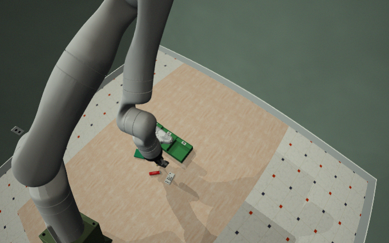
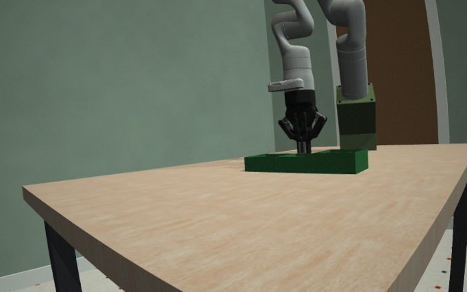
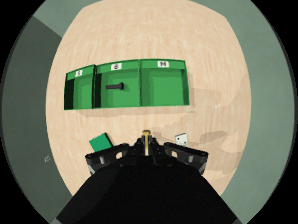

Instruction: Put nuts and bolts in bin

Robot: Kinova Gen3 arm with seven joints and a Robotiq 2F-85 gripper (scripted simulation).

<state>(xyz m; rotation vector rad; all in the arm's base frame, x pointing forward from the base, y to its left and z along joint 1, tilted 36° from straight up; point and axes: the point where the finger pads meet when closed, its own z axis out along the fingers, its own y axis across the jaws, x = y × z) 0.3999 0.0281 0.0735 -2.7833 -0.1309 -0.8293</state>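
Right now the red cylinder is 4 cm behind my hand, 2 cm to the right of it and 3 cm below it. The rest, counted from my hand: brass bolt: 1 cm ahead, 2 cm below; flat green block: 4 cm behind, 10 cm to the left, 3 cm below; white domino: 1 cm behind, 8 cm to the right, 3 cm below.
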